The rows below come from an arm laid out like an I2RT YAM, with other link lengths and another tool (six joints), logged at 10 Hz.
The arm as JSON. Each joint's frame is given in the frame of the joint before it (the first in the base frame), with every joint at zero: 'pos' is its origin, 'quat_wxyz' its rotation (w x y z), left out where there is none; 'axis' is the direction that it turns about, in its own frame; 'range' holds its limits. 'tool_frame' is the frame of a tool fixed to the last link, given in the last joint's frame.
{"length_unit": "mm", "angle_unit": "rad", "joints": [
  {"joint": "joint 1", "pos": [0.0, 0.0, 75.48], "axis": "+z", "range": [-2.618, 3.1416]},
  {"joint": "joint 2", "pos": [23.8, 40.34, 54.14], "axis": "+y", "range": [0.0, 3.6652]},
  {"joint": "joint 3", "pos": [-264.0, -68.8, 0.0], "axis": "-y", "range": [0.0, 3.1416]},
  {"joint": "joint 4", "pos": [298.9, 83.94, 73.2], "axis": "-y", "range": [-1.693, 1.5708]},
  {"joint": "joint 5", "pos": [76.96, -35.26, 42.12], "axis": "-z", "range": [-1.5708, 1.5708]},
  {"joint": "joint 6", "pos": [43.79, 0.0, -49.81], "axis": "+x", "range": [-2.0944, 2.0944]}
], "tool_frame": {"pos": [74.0, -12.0, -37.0], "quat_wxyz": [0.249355, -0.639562, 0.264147, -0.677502]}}
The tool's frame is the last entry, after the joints.
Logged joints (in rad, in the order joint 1, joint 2, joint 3, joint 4, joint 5, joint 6), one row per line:
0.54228 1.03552 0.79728 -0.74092 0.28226 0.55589
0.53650 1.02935 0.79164 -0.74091 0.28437 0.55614
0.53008 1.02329 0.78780 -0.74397 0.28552 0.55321
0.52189 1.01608 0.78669 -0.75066 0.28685 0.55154
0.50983 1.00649 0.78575 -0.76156 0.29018 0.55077
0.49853 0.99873 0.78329 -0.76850 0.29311 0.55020
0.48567 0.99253 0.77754 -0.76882 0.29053 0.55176
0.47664 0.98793 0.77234 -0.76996 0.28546 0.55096
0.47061 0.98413 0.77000 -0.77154 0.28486 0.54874
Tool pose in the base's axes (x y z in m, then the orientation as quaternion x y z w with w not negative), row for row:
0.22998 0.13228 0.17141 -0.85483 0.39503 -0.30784 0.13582
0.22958 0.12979 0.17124 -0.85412 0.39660 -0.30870 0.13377
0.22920 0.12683 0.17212 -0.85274 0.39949 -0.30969 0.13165
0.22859 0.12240 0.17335 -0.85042 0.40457 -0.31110 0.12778
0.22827 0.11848 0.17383 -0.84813 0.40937 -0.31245 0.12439
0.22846 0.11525 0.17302 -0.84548 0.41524 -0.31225 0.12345
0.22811 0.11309 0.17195 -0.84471 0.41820 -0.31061 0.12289
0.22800 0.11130 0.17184 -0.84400 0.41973 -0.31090 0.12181
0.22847 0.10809 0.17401 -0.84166 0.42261 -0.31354 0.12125
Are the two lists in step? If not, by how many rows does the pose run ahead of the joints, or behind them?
The pose runs 1 row ahead of the joints: the pose in row i belongs to the joints in row i + 1.
